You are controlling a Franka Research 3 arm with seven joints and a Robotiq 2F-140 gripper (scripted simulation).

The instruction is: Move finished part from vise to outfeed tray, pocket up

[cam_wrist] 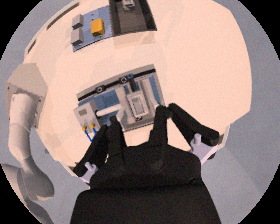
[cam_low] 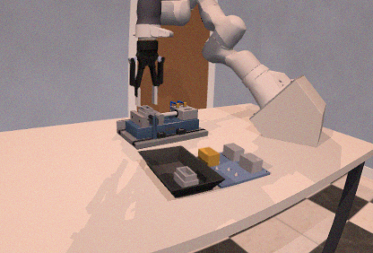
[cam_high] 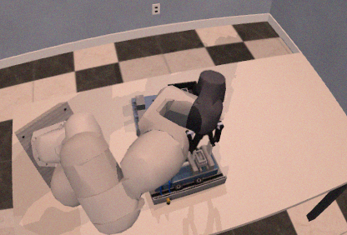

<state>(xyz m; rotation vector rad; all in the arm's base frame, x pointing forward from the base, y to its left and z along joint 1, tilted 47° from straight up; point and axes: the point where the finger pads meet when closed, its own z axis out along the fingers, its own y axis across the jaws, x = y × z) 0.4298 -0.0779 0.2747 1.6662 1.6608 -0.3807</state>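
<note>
Now: hand 110 mm above the blue vise, 70 mm past it and 10 mm to the right of it. The rest, counted from my hand: blue fixture plate (360 mm to the left, 150 mm below, 40 mm behind); yellow block (300 mm to the left, 130 mm below, 10 mm behind).
</note>
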